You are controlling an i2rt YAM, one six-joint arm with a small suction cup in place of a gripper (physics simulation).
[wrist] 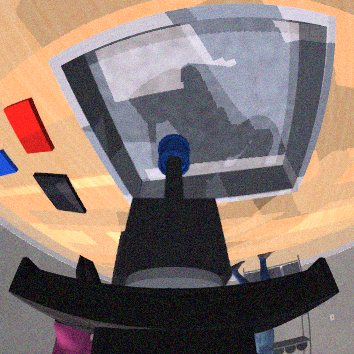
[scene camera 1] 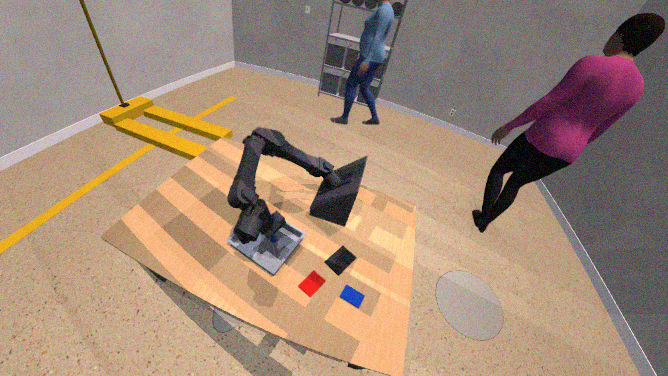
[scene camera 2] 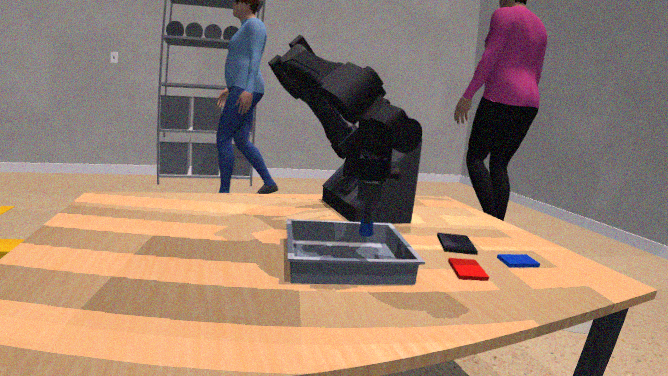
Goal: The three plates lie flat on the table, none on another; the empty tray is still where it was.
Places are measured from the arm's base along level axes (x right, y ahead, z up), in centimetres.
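Where they show: hand, its tool point: (wrist: pixel 173 148) (scene camera 1: pixel 273 239) (scene camera 2: pixel 366 233); arm's base, origin of its link: (scene camera 1: pixel 336 184).
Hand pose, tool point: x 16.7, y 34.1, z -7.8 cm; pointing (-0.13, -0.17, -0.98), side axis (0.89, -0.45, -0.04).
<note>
Things, the pixels of their centre, and the offset from my tool point.
- red plate, middle of its body: (wrist: pixel 27 127) (scene camera 2: pixel 467 269) (scene camera 1: pixel 311 283) dx -20.1, dy +10.0, dz -5.8 cm
- blue plate, middle of its body: (scene camera 2: pixel 518 260) (scene camera 1: pixel 352 296) dx -36.6, dy +10.0, dz -5.8 cm
- black plate, middle of its body: (wrist: pixel 60 194) (scene camera 2: pixel 456 243) (scene camera 1: pixel 340 259) dx -28.7, dy -4.0, dz -5.8 cm
- grey tray, middle of its body: (wrist: pixel 207 121) (scene camera 2: pixel 347 249) (scene camera 1: pixel 267 239) dx +3.5, dy -0.8, dz -3.8 cm
A red plate (scene camera 1: pixel 311 284) (scene camera 2: pixel 468 269) (wrist: pixel 30 126), a blue plate (scene camera 1: pixel 352 296) (scene camera 2: pixel 518 260) (wrist: pixel 6 163) and a black plate (scene camera 1: pixel 340 260) (scene camera 2: pixel 457 243) (wrist: pixel 60 192) lie flat on the table, apart from one another. The grey tray (scene camera 1: pixel 264 269) (scene camera 2: pixel 353 273) (wrist: pixel 315 105) stands upright on the table beside them, and no plate shows in it. My gripper, a blue suction cup (scene camera 1: pixel 273 239) (scene camera 2: pixel 366 229) (wrist: pixel 174 154), hangs over the tray's inside, pointing down, open and with nothing on it.
The arm's dark slanted base block (scene camera 1: pixel 339 195) (scene camera 2: pixel 411 175) stands behind the tray. A person in blue (scene camera 1: pixel 376 35) (scene camera 2: pixel 245 55) and a person in pink (scene camera 1: pixel 585 110) (scene camera 2: pixel 517 55) are beyond the table. A shelf rack stands by the wall.
</note>
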